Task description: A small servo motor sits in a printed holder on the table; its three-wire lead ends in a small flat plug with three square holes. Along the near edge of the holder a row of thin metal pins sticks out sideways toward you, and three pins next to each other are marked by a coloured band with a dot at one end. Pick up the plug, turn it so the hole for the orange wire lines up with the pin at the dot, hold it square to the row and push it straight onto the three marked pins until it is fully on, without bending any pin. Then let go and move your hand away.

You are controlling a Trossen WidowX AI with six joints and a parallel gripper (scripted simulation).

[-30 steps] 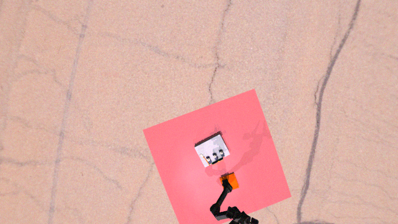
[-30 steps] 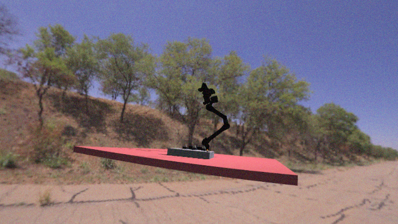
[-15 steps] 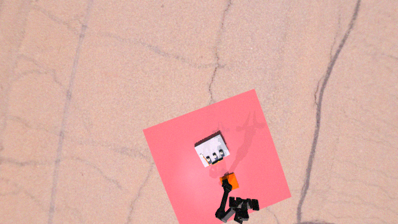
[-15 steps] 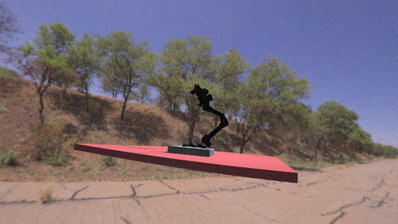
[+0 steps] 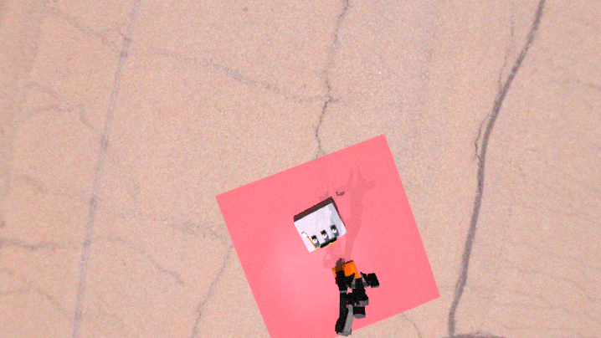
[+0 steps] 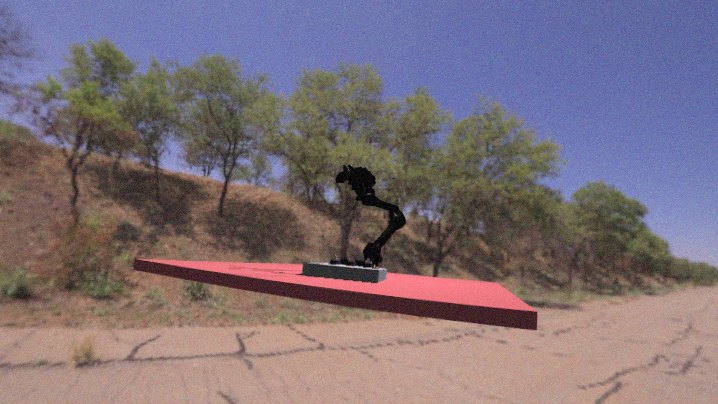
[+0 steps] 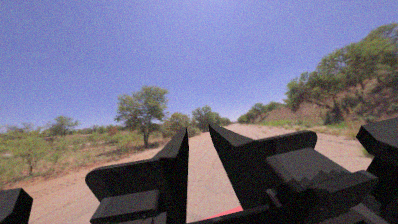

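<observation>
Right now the yellow band is 20 mm behind my gripper tip, 70 mm to the left of it and 440 mm below it. The rest, counted from my gripper tip: low grey slab 140 mm ahead, 90 mm to the left, 490 mm below.
</observation>
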